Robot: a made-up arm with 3 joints. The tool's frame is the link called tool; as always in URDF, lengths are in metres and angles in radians. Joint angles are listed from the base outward.
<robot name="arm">
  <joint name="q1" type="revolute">
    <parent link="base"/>
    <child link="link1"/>
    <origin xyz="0 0 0.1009" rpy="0 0 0"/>
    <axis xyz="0 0 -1"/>
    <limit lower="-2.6" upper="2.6"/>
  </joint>
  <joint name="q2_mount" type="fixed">
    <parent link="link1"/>
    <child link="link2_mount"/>
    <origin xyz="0.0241 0.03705 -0.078" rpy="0 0 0"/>
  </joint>
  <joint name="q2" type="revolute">
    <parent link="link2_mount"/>
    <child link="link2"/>
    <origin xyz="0.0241 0.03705 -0.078" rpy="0 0 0"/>
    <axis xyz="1 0 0"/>
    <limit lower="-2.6" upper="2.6"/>
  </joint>
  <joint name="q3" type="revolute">
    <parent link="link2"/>
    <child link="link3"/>
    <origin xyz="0.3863 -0.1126 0.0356" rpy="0 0 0"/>
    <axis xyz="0 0 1"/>
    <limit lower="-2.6" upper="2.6"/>
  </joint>
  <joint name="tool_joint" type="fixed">
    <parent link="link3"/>
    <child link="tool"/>
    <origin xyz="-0.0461 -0.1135 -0.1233" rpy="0 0 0"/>
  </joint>
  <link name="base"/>
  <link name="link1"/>
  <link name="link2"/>
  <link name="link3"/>
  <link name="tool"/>
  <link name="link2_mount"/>
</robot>
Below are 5 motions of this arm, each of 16 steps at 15 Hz.
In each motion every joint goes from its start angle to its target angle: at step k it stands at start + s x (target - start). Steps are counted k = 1, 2, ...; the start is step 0. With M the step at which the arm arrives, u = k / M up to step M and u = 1 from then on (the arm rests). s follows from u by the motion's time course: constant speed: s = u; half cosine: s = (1 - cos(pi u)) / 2; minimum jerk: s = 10 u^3 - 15 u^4 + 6 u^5.
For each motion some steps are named. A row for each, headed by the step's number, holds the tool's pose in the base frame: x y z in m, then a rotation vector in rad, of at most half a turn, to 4 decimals.
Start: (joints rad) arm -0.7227 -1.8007 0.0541
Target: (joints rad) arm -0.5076 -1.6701 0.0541
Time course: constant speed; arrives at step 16
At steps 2, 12, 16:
2: 0.2793 0.2812 0.1867 -1.7238 -0.5729 0.5364
12: 0.3249 0.2246 0.1829 -1.6688 -0.4326 0.4575
16: 0.3402 0.2001 0.1809 -1.6444 -0.3794 0.4235

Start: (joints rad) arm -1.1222 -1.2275 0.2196
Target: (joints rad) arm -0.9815 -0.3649 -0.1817
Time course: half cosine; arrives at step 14
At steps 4, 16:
4: 0.2874 0.3078 0.1050 -1.0049 -0.5178 1.1143
16: 0.3370 0.2182 -0.0600 -0.3131 -0.2059 0.7907

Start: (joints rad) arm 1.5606 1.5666 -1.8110
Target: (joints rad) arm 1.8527 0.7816 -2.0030
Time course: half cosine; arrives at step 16
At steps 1, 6, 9, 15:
1: 0.1638 -0.3342 -0.0968 -2.0822 -0.2610 2.1086
6: 0.1230 -0.3506 -0.1105 -1.7570 -0.1936 2.2268
9: 0.0804 -0.3621 -0.1217 -1.4369 -0.1373 2.2817
15: 0.0187 -0.3700 -0.1335 -1.0072 -0.0763 2.2746

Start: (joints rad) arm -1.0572 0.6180 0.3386
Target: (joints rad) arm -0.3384 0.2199 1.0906
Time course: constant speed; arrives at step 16
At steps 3, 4, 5, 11, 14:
3: 0.3342 0.3063 -0.2514 0.5751 0.1295 1.3650
4: 0.3545 0.2927 -0.2472 0.5541 0.0982 1.3703
5: 0.3740 0.2781 -0.2427 0.5315 0.0692 1.3755
11: 0.4704 0.1726 -0.2125 0.3707 -0.0546 1.4036
14: 0.5039 0.1116 -0.1964 0.2820 -0.0824 1.4156

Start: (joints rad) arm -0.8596 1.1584 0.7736
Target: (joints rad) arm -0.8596 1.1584 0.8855
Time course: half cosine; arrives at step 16
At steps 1, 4, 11, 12, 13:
1: 0.2655 0.4061 -0.2973 1.2822 0.0545 1.4308
4: 0.2664 0.4076 -0.2966 1.2851 0.0447 1.4439
11: 0.2704 0.4144 -0.2932 1.2978 -0.0007 1.5040
12: 0.2709 0.4153 -0.2928 1.2993 -0.0062 1.5112
13: 0.2713 0.4159 -0.2924 1.3005 -0.0107 1.5171

